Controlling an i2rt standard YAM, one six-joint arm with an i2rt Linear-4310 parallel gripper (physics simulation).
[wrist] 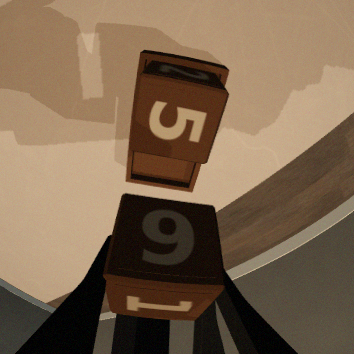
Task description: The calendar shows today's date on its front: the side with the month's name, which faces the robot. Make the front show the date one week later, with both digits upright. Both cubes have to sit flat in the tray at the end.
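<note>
My gripper (159, 251) is shut on a wooden cube (202, 245) at the lower middle of the wrist view. Its dark, shaded face shows a figure that reads as 9 in this view, and its lit face shows a 1 lying on its side. The held cube is off the tray, on the near side of it. The wooden tray (162, 186) is at the upper middle, with its near part empty. The other cube (145, 142) is in the far part. It shows a sideways 5 on its lit face and a partly hidden 2 on its dark far face. The held cube's underside is hidden.
The tray stands on a pale round table top (50, 190) with a darker wood-grain band (295, 185) and a light rim on the right. Grey floor (320, 280) shows beyond the rim. Shadows fall across the table at the upper left and around the tray.
</note>
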